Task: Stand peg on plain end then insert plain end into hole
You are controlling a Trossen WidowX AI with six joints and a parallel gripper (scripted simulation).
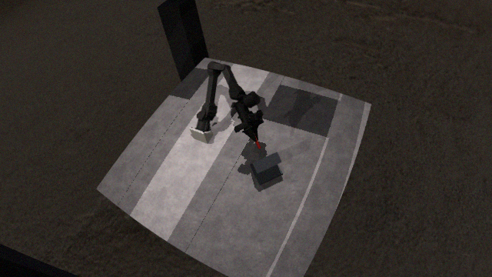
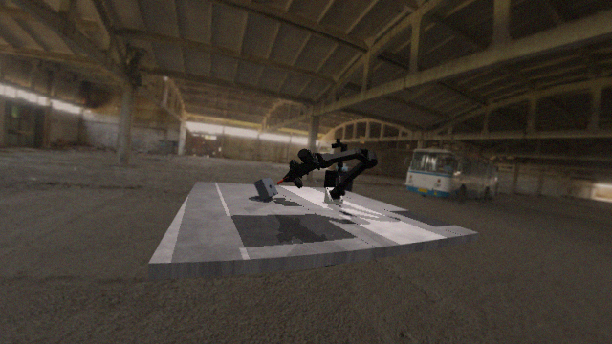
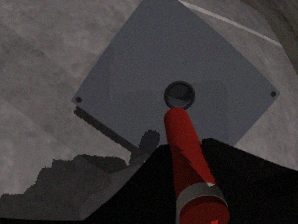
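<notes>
My gripper tip is now 7 cm short of the sloped panel, 7 cm to the left of it and 6 cm above it. From my gripper tip the other things lie so: red peg (1 cm behind, 1 cm to the left, 1 cm above).
</notes>
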